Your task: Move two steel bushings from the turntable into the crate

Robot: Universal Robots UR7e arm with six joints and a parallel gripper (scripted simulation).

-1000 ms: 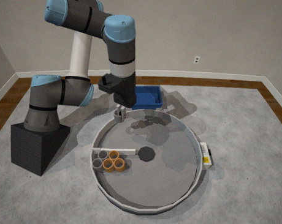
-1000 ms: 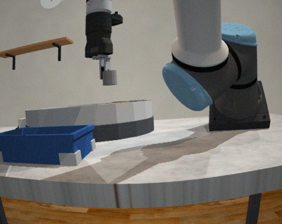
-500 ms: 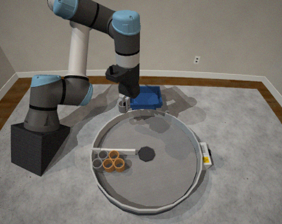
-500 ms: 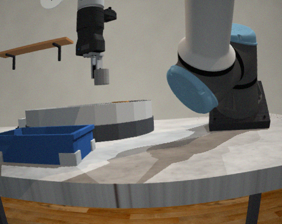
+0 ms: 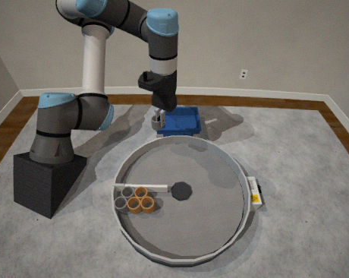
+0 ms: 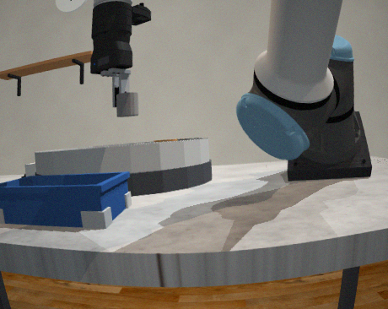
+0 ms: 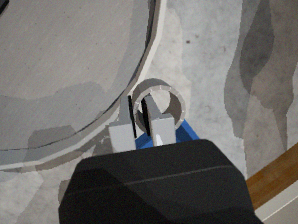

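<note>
My gripper is now 15 cm to the right of the blue crate, 15 cm above it and 7 cm short of it. From my hand the other things lie so: round turntable (20 cm to the right, 12 cm below, 6 cm ahead).
</note>
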